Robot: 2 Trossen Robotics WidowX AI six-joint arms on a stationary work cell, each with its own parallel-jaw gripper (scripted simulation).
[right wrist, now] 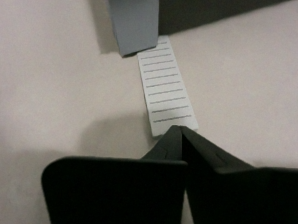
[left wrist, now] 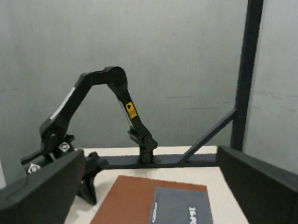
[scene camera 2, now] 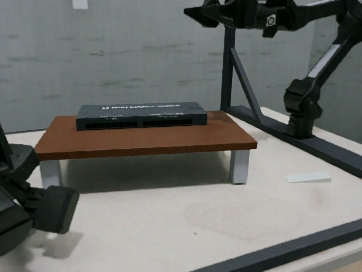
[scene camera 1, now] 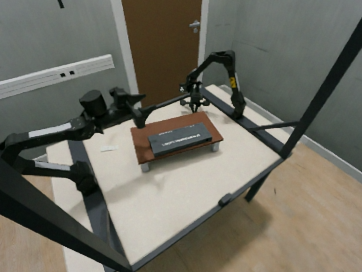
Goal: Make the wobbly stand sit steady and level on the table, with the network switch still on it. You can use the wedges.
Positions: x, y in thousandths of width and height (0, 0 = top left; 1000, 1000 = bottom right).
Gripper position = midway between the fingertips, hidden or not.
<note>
In view: my left gripper (scene camera 1: 416, 369), my right gripper (scene camera 2: 120, 792), a dark network switch (scene camera 2: 305, 428) and a brown stand (scene camera 2: 170, 520).
The dark network switch shows as well in scene camera 1 (scene camera 1: 490, 513). The brown stand is seen too in scene camera 1 (scene camera 1: 399, 568). My left gripper shows as well in the left wrist view (left wrist: 508, 690). The right wrist view does not show the dark network switch: it is out of frame.
</note>
